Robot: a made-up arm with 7 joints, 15 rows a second.
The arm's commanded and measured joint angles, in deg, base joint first. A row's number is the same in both.
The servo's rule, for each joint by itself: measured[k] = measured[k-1] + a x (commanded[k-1-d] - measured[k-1]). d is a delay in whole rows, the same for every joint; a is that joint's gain. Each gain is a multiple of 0.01, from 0.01 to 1. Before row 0 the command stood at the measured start. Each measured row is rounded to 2 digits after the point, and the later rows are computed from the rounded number. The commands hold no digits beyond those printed.
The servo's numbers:
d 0
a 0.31 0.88 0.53 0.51 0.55 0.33 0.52
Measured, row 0: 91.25 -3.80 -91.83 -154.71 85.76 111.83 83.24
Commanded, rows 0 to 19: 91.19 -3.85 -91.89 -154.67 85.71 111.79 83.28; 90.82 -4.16 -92.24 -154.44 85.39 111.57 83.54; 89.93 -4.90 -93.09 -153.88 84.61 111.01 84.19; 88.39 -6.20 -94.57 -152.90 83.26 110.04 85.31; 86.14 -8.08 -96.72 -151.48 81.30 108.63 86.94; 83.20 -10.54 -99.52 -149.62 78.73 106.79 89.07; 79.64 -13.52 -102.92 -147.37 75.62 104.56 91.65; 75.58 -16.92 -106.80 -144.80 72.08 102.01 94.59; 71.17 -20.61 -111.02 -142.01 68.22 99.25 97.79; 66.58 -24.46 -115.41 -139.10 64.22 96.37 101.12; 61.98 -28.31 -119.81 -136.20 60.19 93.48 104.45; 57.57 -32.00 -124.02 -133.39 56.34 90.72 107.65; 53.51 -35.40 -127.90 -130.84 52.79 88.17 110.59; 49.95 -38.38 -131.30 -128.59 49.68 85.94 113.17; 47.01 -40.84 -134.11 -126.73 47.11 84.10 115.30; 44.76 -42.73 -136.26 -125.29 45.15 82.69 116.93; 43.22 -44.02 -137.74 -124.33 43.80 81.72 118.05; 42.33 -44.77 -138.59 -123.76 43.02 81.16 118.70; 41.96 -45.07 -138.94 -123.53 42.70 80.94 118.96; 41.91 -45.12 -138.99 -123.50 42.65 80.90 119.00
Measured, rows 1 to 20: 91.23 -3.84 -91.86 -154.69 85.73 111.82 83.26; 91.10 -4.12 -92.06 -154.56 85.54 111.74 83.41; 90.74 -4.81 -92.61 -154.21 85.03 111.50 83.82; 90.01 -6.03 -93.65 -153.54 84.06 111.02 84.59; 88.81 -7.83 -95.28 -152.49 82.54 110.23 85.81; 87.07 -10.21 -97.53 -151.03 80.44 109.09 87.51; 84.77 -13.12 -100.39 -149.16 77.79 107.60 89.66; 81.92 -16.46 -103.79 -146.94 74.65 105.76 92.22; 78.59 -20.11 -107.62 -144.43 71.11 103.61 95.12; 74.87 -23.94 -111.75 -141.71 67.32 101.22 98.24; 70.87 -27.79 -116.02 -138.90 63.40 98.67 101.47; 66.75 -31.49 -120.26 -136.09 59.52 96.05 104.68; 62.65 -34.93 -124.31 -133.41 55.82 93.45 107.75; 58.71 -37.97 -128.01 -130.95 52.44 90.97 110.57; 55.08 -40.50 -131.24 -128.80 49.51 88.70 113.03; 51.88 -42.46 -133.90 -127.01 47.11 86.72 115.06; 49.20 -43.83 -135.94 -125.64 45.29 85.07 116.61; 47.07 -44.66 -137.34 -124.68 44.04 83.78 117.70; 45.49 -45.02 -138.19 -124.09 43.30 82.84 118.36; 44.38 -45.11 -138.61 -123.79 42.94 82.20 118.69
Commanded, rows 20 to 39: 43.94 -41.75 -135.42 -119.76 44.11 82.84 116.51; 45.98 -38.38 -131.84 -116.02 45.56 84.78 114.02; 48.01 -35.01 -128.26 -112.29 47.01 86.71 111.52; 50.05 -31.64 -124.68 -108.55 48.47 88.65 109.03; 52.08 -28.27 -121.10 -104.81 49.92 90.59 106.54; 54.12 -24.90 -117.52 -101.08 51.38 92.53 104.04; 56.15 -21.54 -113.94 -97.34 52.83 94.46 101.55; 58.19 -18.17 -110.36 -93.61 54.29 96.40 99.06; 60.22 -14.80 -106.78 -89.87 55.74 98.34 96.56; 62.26 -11.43 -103.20 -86.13 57.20 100.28 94.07; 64.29 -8.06 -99.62 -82.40 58.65 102.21 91.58; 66.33 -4.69 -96.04 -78.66 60.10 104.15 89.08; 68.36 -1.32 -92.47 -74.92 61.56 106.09 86.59; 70.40 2.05 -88.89 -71.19 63.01 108.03 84.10; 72.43 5.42 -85.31 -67.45 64.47 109.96 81.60; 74.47 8.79 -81.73 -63.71 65.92 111.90 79.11; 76.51 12.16 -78.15 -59.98 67.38 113.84 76.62; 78.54 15.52 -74.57 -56.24 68.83 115.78 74.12; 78.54 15.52 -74.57 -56.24 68.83 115.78 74.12; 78.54 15.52 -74.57 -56.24 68.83 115.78 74.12
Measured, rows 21 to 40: 44.24 -42.15 -136.92 -121.73 43.58 82.41 117.56; 44.78 -38.83 -134.23 -118.82 44.67 83.19 115.72; 45.78 -35.47 -131.07 -115.49 45.96 84.35 113.54; 47.10 -32.10 -127.68 -111.95 47.34 85.77 111.19; 48.64 -28.73 -124.19 -108.31 48.76 87.36 108.77; 50.34 -25.36 -120.65 -104.62 50.20 89.07 106.31; 52.14 -22.00 -117.09 -100.91 51.65 90.85 103.83; 54.02 -18.63 -113.52 -97.19 53.10 92.68 101.35; 55.94 -15.26 -109.95 -93.46 54.55 94.55 98.86; 57.90 -11.89 -106.37 -89.72 56.01 96.44 96.37; 59.88 -8.52 -102.79 -85.99 57.46 98.34 93.88; 61.88 -5.15 -99.21 -82.25 58.91 100.26 91.38; 63.89 -1.78 -95.64 -78.51 60.37 102.18 88.89; 65.91 1.59 -92.06 -74.78 61.82 104.11 86.40; 67.93 4.96 -88.48 -71.04 63.28 106.04 83.90; 69.96 8.33 -84.90 -67.30 64.73 107.97 81.41; 71.99 11.70 -81.32 -63.57 66.19 109.91 78.92; 74.02 15.06 -77.74 -59.83 67.64 111.85 76.42; 75.42 15.46 -76.06 -58.00 68.29 113.15 75.22; 76.39 15.51 -75.27 -57.10 68.59 114.02 74.65
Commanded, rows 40 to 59: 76.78 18.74 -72.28 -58.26 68.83 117.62 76.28; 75.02 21.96 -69.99 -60.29 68.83 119.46 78.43; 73.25 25.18 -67.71 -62.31 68.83 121.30 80.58; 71.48 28.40 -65.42 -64.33 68.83 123.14 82.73; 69.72 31.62 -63.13 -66.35 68.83 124.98 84.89; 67.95 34.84 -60.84 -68.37 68.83 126.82 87.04; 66.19 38.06 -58.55 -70.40 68.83 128.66 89.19; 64.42 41.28 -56.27 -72.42 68.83 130.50 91.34; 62.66 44.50 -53.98 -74.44 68.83 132.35 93.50; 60.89 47.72 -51.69 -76.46 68.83 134.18 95.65; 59.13 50.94 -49.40 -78.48 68.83 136.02 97.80; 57.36 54.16 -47.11 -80.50 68.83 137.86 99.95; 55.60 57.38 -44.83 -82.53 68.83 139.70 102.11; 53.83 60.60 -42.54 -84.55 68.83 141.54 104.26; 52.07 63.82 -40.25 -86.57 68.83 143.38 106.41; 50.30 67.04 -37.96 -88.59 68.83 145.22 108.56; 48.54 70.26 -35.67 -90.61 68.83 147.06 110.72; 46.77 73.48 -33.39 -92.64 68.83 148.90 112.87; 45.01 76.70 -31.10 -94.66 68.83 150.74 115.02; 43.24 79.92 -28.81 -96.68 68.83 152.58 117.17
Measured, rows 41 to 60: 76.51 18.35 -73.69 -57.69 68.72 115.21 75.50; 76.05 21.53 -71.73 -59.02 68.78 116.61 77.02; 75.18 24.74 -69.60 -60.70 68.81 118.16 78.87; 74.03 27.96 -67.38 -62.55 68.82 119.80 80.88; 72.69 31.18 -65.13 -64.49 68.83 121.51 82.97; 71.22 34.40 -62.86 -66.47 68.83 123.26 85.09; 69.66 37.62 -60.58 -68.47 68.83 125.04 87.22; 68.04 40.84 -58.30 -70.48 68.83 126.84 89.36; 66.37 44.06 -56.01 -72.50 68.83 128.66 91.51; 64.67 47.28 -53.72 -74.52 68.83 130.48 93.66; 62.95 50.50 -51.43 -76.54 68.83 132.31 95.81; 61.22 53.72 -49.14 -78.56 68.83 134.14 97.96; 59.48 56.94 -46.86 -80.58 68.83 135.97 100.12; 57.73 60.16 -44.57 -82.60 68.83 137.81 102.27; 55.98 63.38 -42.28 -84.62 68.83 139.65 104.42; 54.22 66.60 -39.99 -86.64 68.83 141.49 106.57; 52.46 69.82 -37.70 -88.66 68.83 143.33 108.73; 50.70 73.04 -35.42 -90.69 68.83 145.17 110.88; 48.94 76.26 -33.13 -92.71 68.83 147.01 113.03; 47.17 79.48 -30.84 -94.73 68.83 148.85 115.18
